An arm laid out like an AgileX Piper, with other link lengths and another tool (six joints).
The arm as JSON. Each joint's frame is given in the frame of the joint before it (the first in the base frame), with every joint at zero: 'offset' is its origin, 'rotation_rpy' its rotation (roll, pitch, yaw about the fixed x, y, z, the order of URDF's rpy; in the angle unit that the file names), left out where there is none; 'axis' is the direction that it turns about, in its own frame. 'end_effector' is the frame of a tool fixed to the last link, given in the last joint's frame.
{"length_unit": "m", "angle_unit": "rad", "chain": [
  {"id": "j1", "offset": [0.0, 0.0, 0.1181], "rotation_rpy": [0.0, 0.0, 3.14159], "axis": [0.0, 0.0, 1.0]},
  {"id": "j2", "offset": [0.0, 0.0, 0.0], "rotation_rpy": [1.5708, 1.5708, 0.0], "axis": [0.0, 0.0, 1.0]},
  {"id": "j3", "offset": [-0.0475, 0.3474, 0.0], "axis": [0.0, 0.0, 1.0]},
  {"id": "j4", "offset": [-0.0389, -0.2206, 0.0], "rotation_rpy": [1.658, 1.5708, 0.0], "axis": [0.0, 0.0, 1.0]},
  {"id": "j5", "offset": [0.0, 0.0, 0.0], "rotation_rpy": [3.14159, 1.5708, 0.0], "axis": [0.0, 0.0, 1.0]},
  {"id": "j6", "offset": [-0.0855, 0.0, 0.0], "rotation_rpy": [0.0, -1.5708, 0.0], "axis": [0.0, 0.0, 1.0]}
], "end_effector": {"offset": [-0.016, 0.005, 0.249], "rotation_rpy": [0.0, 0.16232, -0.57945]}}
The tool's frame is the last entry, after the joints.
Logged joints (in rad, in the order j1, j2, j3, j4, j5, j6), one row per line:
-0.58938, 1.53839, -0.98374, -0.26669, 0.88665, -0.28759
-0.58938, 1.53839, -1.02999, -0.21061, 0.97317, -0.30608
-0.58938, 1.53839, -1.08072, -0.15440, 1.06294, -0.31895
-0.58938, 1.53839, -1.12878, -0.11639, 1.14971, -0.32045
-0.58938, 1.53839, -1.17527, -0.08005, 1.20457, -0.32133
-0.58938, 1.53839, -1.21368, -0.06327, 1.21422, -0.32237
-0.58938, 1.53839, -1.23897, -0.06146, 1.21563, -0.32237
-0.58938, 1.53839, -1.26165, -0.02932, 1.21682, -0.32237
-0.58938, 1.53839, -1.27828, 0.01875, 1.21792, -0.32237
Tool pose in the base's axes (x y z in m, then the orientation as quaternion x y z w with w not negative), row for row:
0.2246, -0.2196, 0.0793, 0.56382, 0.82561, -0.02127, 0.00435
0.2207, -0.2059, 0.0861, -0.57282, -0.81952, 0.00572, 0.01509
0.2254, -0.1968, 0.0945, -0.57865, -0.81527, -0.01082, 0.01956
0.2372, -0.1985, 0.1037, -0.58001, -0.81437, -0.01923, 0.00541
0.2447, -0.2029, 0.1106, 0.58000, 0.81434, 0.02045, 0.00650
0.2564, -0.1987, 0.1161, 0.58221, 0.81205, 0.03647, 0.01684
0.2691, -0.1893, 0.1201, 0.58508, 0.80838, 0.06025, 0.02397
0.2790, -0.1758, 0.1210, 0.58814, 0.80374, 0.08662, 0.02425
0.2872, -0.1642, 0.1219, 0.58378, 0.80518, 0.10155, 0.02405
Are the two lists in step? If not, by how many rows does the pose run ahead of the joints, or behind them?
The pose runs 2 rows ahead of the joints: the pose in row i belongs to the joints in row i + 2.
